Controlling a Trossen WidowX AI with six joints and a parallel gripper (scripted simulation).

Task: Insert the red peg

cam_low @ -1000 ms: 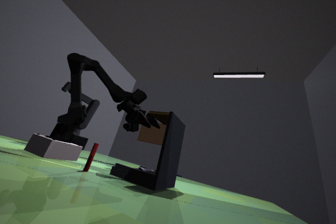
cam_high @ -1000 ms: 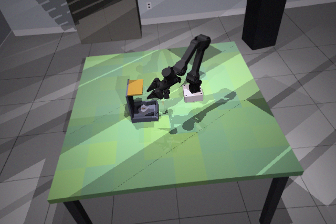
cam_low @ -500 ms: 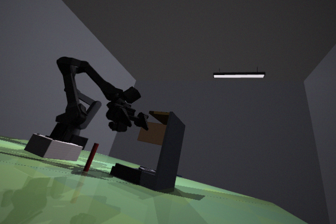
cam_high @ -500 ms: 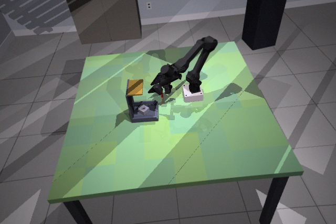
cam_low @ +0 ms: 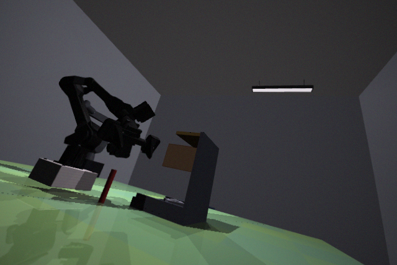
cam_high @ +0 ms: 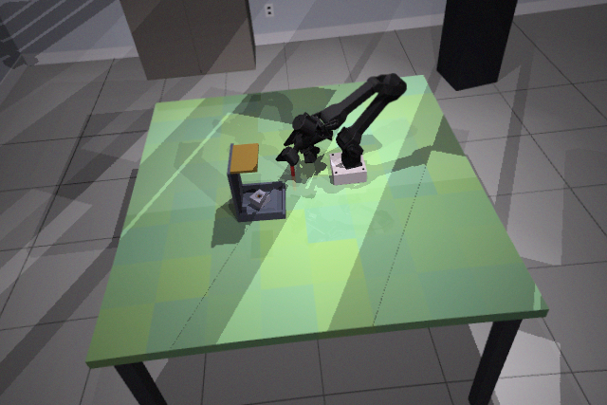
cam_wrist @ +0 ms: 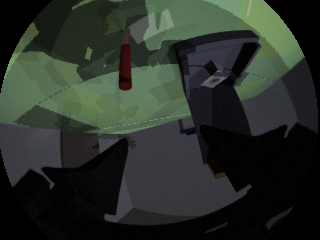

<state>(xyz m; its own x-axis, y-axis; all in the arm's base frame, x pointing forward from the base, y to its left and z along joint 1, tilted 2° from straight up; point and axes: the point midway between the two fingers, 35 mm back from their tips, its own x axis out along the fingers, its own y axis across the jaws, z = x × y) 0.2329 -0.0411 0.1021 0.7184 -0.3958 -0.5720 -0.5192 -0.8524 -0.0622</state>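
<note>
My gripper tip is now 9 cm above the red peg, 4 cm past it and 1 cm to the left of it. From my gripper tip the other things lie so: orange roof (14 cm ahead, 10 cm to the left, 9 cm above); back wall (18 cm ahead, 9 cm to the left, 1 cm below).
</note>
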